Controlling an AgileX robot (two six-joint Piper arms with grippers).
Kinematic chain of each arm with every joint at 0, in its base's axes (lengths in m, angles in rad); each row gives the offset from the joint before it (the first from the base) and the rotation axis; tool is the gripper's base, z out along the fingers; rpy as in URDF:
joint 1: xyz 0 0 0.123 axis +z
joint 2: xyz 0 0 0 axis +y
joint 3: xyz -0.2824 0 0.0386 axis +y
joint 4: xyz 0.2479 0 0.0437 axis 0.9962 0 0.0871
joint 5: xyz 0 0 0 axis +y
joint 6: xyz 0.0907 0 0.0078 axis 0.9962 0 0.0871
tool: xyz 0 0 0 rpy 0 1.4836 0
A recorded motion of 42 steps. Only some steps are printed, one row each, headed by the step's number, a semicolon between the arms.
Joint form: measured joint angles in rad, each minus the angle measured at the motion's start. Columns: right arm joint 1, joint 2, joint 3, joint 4, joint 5, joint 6; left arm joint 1, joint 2, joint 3, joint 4, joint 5, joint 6.
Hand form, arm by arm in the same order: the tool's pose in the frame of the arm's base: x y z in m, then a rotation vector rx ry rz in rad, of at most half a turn. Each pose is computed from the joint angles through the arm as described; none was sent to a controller.
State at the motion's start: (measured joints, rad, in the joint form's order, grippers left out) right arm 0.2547 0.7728 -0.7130 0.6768 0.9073 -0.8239; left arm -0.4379 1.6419 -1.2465 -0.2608 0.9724 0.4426
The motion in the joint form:
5: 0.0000 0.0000 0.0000 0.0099 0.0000 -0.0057; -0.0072 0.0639 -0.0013 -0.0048 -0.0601 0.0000
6: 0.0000 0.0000 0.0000 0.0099 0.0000 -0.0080; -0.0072 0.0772 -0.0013 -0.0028 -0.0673 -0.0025
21: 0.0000 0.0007 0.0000 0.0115 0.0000 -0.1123; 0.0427 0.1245 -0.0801 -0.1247 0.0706 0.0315
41: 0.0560 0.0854 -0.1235 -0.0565 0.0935 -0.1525; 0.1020 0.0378 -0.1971 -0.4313 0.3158 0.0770
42: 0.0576 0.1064 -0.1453 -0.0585 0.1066 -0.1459; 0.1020 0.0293 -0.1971 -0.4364 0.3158 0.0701
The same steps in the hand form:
5: 0.1166 0.0774 0.3226 -0.9299 2.0608 0.5479; 0.3028 -0.1654 0.2422 1.0458 2.6375 -0.3331
6: 0.1166 0.0774 0.3226 -0.9322 2.0595 0.5467; 0.3049 -0.1661 0.2378 1.0433 2.6457 -0.3298
21: 0.1167 0.0775 0.3226 -1.0323 1.9985 0.4931; 0.3148 -0.1634 0.2423 1.0025 2.7348 -0.5040
41: 0.1257 0.0872 0.3412 -1.2318 1.9667 0.4655; 0.2982 -0.1632 0.3137 0.9596 2.6244 -0.9622
42: 0.1294 0.0889 0.3439 -1.2383 1.9763 0.4744; 0.2965 -0.1630 0.3168 0.9499 2.6189 -0.9682

